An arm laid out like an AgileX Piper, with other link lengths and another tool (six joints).
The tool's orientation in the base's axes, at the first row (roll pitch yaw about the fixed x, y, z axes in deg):
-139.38 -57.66 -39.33
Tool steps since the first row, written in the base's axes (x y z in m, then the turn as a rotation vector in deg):
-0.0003 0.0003 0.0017 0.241 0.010 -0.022
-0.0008 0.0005 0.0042 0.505 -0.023 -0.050
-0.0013 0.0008 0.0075 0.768 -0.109 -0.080
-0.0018 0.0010 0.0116 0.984 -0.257 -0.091
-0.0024 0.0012 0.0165 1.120 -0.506 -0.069
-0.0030 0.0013 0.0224 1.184 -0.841 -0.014
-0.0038 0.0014 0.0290 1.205 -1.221 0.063
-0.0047 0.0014 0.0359 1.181 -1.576 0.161
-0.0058 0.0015 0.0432 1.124 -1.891 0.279
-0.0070 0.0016 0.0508 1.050 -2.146 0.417
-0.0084 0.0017 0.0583 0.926 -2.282 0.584
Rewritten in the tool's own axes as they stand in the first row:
0.0012 -0.0009 -0.0009 0.078 -0.015 0.229
0.0030 -0.0019 -0.0024 0.175 0.011 0.477
0.0055 -0.0033 -0.0041 0.287 0.087 0.720
0.0087 -0.0049 -0.0062 0.417 0.217 0.906
0.0125 -0.0067 -0.0088 0.577 0.435 0.997
0.0172 -0.0089 -0.0117 0.763 0.726 1.000
0.0225 -0.0112 -0.0151 0.966 1.054 0.951
0.0279 -0.0136 -0.0187 1.159 1.353 0.855
0.0336 -0.0161 -0.0227 1.342 1.610 0.724
0.0395 -0.0188 -0.0268 1.514 1.805 0.576
0.0452 -0.0214 -0.0311 1.650 1.880 0.383

